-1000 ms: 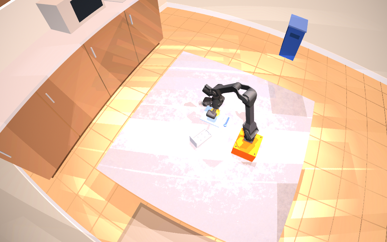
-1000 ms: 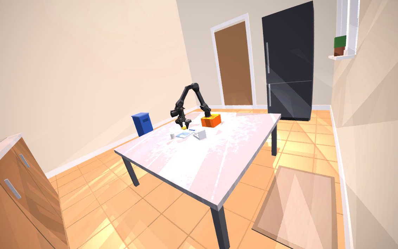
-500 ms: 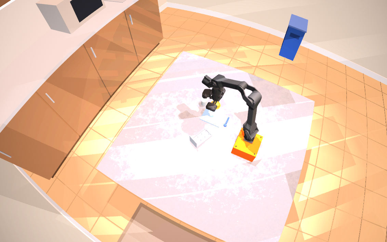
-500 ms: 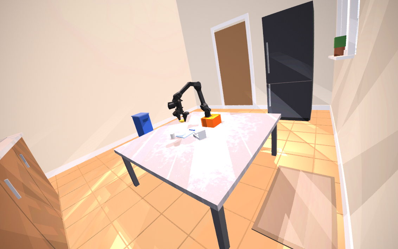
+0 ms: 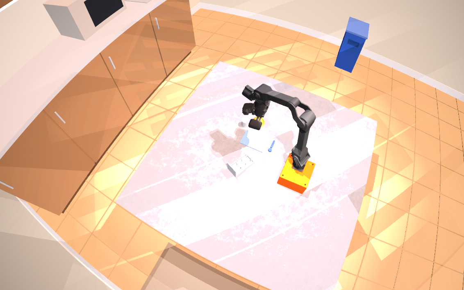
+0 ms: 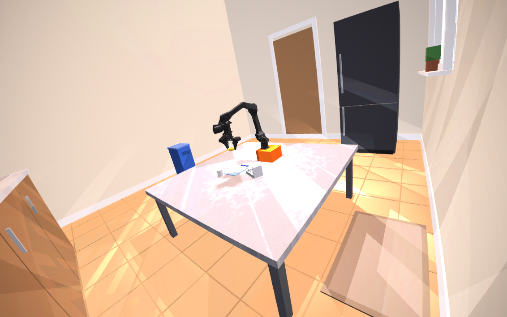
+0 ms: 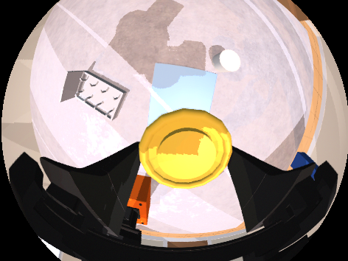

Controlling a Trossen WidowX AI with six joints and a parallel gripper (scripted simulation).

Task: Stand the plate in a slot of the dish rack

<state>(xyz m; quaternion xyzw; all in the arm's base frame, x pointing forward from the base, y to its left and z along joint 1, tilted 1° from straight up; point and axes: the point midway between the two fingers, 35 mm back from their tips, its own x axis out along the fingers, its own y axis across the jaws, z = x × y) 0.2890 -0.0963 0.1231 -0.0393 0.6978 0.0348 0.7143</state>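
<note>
Right now the grey dish rack is 10 mm ahead of my gripper tip, 200 mm to the left of it and 160 mm below it. From my gripper tip the other things lie so: light blue mat 10 mm ahead, 180 mm below; blue spoon 100 mm behind, 10 mm to the left, 170 mm below; yellow plate 10 mm above.
</note>
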